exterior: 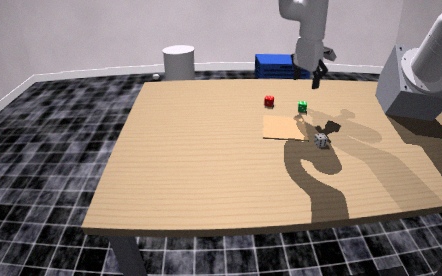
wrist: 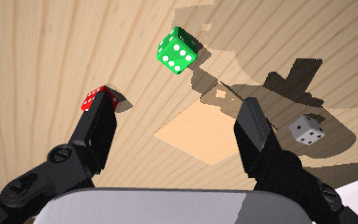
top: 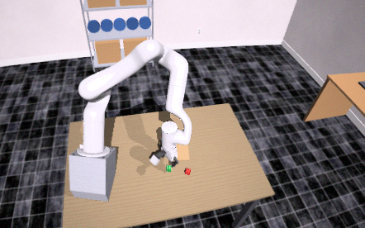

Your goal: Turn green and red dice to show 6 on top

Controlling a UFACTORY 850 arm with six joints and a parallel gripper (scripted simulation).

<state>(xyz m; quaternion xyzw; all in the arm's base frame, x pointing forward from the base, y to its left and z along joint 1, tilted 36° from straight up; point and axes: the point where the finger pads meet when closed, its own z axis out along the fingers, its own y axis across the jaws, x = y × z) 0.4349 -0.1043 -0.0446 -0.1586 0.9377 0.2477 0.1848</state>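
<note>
The green die lies 100 mm below my hand. The rest, counted from my hand: red die: 110 mm ahead, 100 mm below, 60 mm to the right; then tan mat: 120 mm to the left, 110 mm below, 110 mm ahead; then white die: 230 mm to the left, 100 mm below, 20 mm ahead.
</note>
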